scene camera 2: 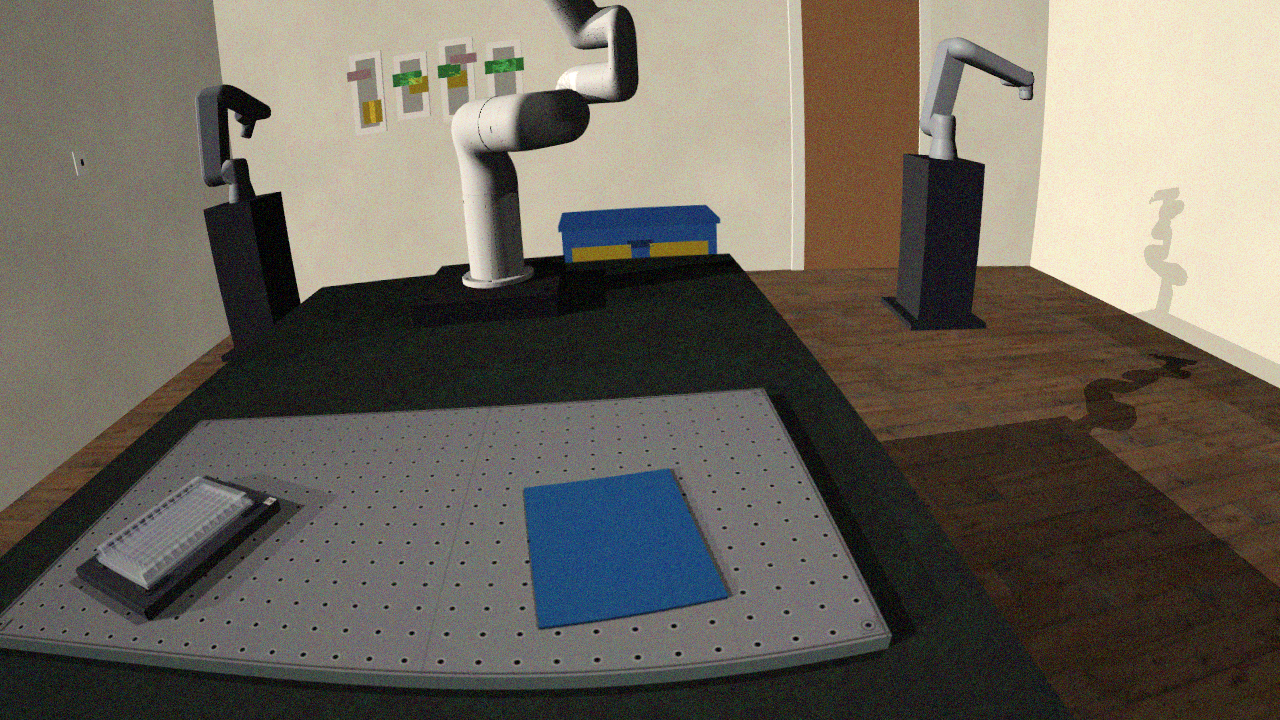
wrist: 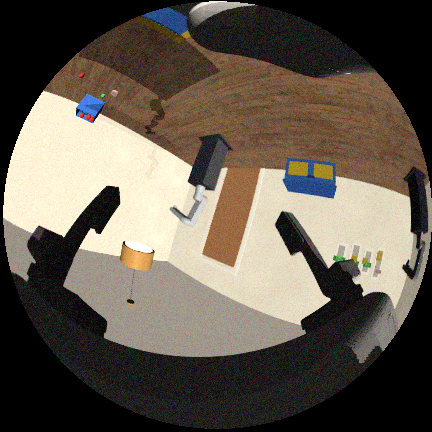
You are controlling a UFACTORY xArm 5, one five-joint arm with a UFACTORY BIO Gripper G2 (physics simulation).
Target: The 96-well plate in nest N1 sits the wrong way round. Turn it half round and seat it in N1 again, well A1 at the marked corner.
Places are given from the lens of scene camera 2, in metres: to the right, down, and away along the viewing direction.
clear 96-well plate (scene camera 2: 155, 544): -0.41, 0.15, 0.41
